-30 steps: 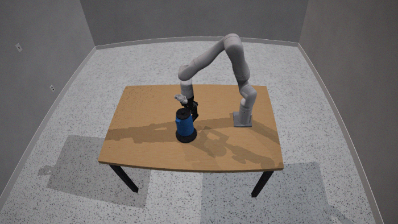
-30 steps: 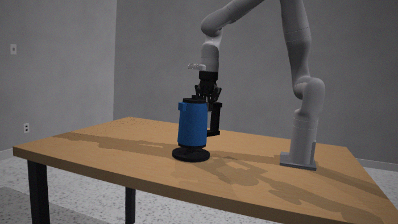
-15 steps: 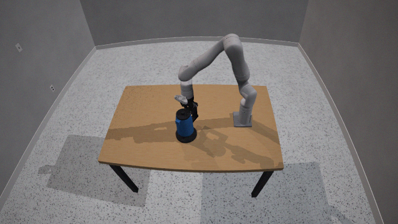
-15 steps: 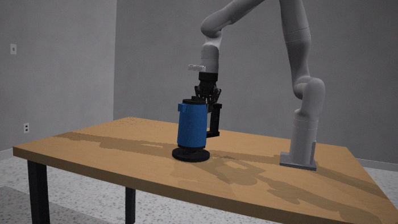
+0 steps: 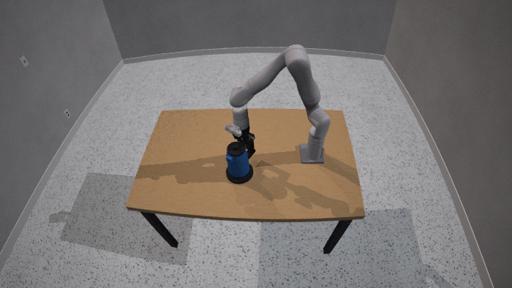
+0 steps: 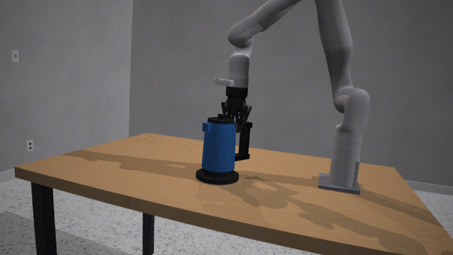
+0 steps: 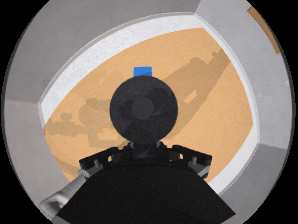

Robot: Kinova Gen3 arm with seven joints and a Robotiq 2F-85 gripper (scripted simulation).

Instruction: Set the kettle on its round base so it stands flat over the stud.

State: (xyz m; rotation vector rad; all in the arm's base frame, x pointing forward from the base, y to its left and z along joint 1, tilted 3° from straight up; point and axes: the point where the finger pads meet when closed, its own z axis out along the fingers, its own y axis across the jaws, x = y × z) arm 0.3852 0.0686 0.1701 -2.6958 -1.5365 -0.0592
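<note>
My hand is 5 cm above the blue kettle, 2 cm to the right of it and 1 cm short of it. The rest, counted from my hand: round black base: 16 cm below, 5 cm to the left, 3 cm ahead.
</note>
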